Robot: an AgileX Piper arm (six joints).
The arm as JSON. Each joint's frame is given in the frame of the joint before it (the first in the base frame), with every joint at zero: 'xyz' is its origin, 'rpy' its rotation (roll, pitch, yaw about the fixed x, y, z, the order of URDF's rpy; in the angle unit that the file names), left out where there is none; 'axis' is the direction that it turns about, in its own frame. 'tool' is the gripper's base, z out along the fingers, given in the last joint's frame.
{
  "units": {
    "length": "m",
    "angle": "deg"
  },
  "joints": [
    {
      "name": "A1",
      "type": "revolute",
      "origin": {
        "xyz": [
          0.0,
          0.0,
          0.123
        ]
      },
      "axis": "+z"
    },
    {
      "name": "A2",
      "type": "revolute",
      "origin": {
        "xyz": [
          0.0,
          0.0,
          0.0
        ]
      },
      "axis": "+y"
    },
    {
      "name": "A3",
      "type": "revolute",
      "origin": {
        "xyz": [
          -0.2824,
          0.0,
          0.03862
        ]
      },
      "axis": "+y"
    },
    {
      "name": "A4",
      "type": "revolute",
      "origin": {
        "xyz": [
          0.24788,
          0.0,
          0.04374
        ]
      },
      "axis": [
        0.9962,
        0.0,
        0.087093
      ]
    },
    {
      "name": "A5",
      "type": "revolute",
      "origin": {
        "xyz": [
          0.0,
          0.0,
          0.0
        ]
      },
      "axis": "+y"
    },
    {
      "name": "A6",
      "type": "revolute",
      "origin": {
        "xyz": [
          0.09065,
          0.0,
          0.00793
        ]
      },
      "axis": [
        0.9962,
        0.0,
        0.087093
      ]
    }
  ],
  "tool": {
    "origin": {
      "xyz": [
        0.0,
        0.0,
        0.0
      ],
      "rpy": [
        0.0,
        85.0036,
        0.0
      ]
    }
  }
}
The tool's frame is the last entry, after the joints.
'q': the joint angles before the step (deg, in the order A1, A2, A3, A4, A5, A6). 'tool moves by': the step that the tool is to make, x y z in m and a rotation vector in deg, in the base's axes. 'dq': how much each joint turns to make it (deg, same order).
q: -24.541, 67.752, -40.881, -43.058, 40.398, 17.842
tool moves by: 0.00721, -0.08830, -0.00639, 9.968, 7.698, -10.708
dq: -18.322, 15.936, -15.018, 15.501, 4.125, -19.750
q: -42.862, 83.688, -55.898, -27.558, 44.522, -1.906
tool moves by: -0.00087, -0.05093, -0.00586, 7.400, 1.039, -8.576
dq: -7.720, 9.633, -10.815, 7.685, 6.332, -4.978
